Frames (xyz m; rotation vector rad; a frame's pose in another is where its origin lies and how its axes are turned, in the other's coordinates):
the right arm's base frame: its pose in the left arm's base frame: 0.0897 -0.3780 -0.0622 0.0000 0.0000 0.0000
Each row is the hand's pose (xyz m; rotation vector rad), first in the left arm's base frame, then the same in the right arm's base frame.
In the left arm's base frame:
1: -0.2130 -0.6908 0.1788 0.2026 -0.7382 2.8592
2: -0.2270 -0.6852 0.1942 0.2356 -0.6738 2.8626
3: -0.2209 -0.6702 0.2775 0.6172 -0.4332 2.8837
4: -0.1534 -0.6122 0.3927 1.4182 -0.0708 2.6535
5: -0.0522 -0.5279 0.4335 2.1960 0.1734 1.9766
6: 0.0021 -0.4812 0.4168 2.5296 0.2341 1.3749
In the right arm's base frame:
1: -0.3027 -0.3128 0.2410 0.2026 -0.7382 2.8592
2: -0.3167 -0.3072 0.2564 0.2356 -0.6738 2.8626
3: -0.3106 -0.2922 0.3397 0.6172 -0.4332 2.8837
4: -0.2431 -0.2342 0.4549 1.4182 -0.0708 2.6535
5: -0.1419 -0.1499 0.4957 2.1960 0.1734 1.9766
6: -0.0876 -0.1032 0.4790 2.5296 0.2341 1.3749

